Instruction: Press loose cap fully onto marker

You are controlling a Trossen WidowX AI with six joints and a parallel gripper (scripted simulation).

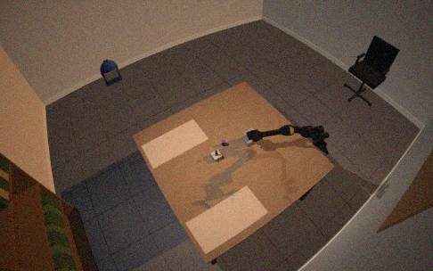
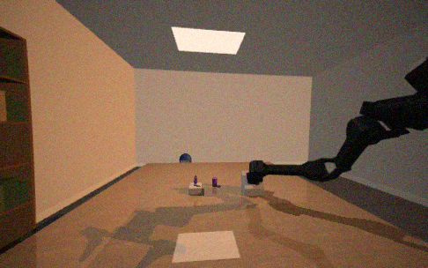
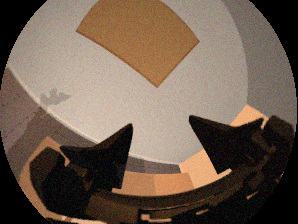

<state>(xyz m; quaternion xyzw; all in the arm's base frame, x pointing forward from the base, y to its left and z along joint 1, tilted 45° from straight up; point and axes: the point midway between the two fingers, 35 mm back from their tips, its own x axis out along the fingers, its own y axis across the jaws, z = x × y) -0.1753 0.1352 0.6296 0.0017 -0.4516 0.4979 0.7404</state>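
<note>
Right now the purple cap is 65 cm to the right of my gripper tip, 43 cm ahead of it and 39 cm below it. Round my gripper tip: holder block: 57 cm to the right, 53 cm ahead, 39 cm below; then purple marker: 57 cm to the right, 53 cm ahead, 34 cm below.
</note>
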